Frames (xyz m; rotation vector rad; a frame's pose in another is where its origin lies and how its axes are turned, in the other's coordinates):
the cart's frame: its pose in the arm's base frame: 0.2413 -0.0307 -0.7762 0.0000 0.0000 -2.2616
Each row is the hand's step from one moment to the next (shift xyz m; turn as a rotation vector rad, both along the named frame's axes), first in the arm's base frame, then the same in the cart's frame.
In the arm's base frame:
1: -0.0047 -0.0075 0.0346 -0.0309 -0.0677 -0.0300
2: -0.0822 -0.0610 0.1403 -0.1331 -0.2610 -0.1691
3: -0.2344 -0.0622 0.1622 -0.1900 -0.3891 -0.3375
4: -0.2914 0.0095 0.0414 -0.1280 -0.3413 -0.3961
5: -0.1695 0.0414 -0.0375 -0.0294 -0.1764 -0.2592
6: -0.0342 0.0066 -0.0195 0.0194 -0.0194 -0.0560
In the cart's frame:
1: 0.0088 0.0012 0.0346 0.0719 0.0193 -0.0300
2: 0.0994 -0.0245 0.1403 0.2860 0.0637 -0.1691
3: 0.1973 -0.1410 0.1622 0.4210 0.1015 -0.3375
4: 0.1783 -0.2306 0.0414 0.3446 0.1188 -0.3961
5: 0.0761 -0.1570 -0.0375 0.1547 0.0897 -0.2592
6: 0.0167 -0.0306 -0.0195 0.0026 0.0273 -0.0560

